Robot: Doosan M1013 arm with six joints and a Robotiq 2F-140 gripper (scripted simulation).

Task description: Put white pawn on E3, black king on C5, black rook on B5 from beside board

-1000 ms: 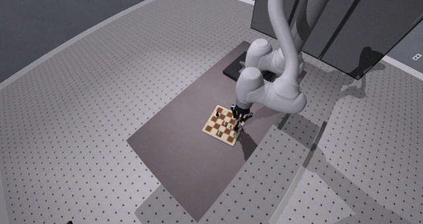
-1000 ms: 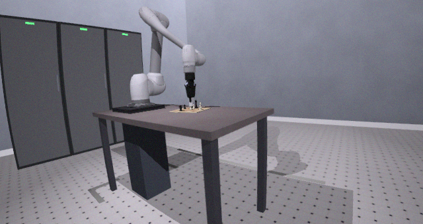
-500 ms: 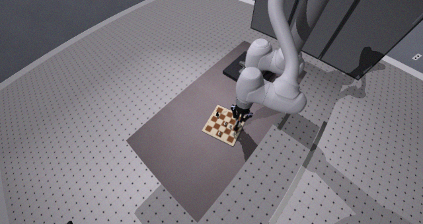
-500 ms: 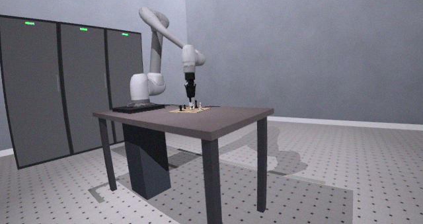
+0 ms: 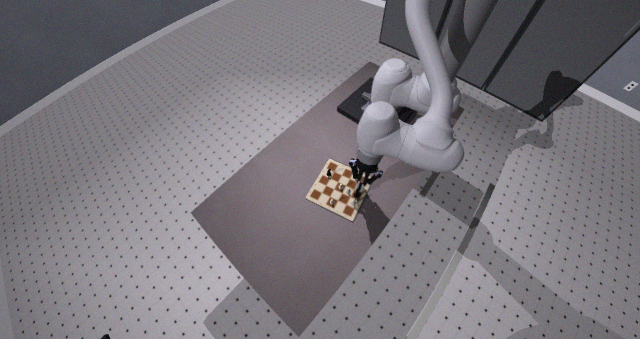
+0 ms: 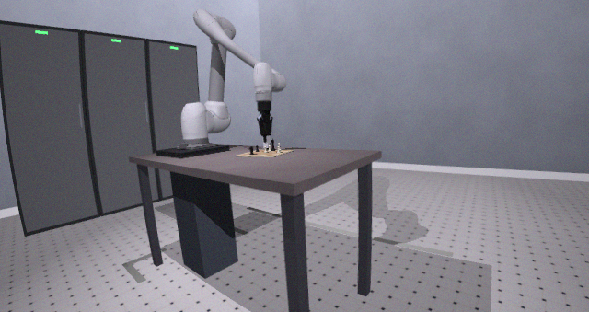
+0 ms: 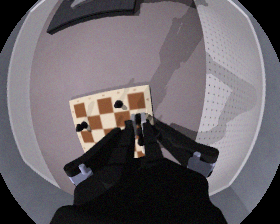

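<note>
The black chess piece lies 4 cm ahead of my hand and 2 cm below it. The rest, counted from my hand: chessboard (5 cm ahead, 7 cm to the right, 5 cm below).
</note>
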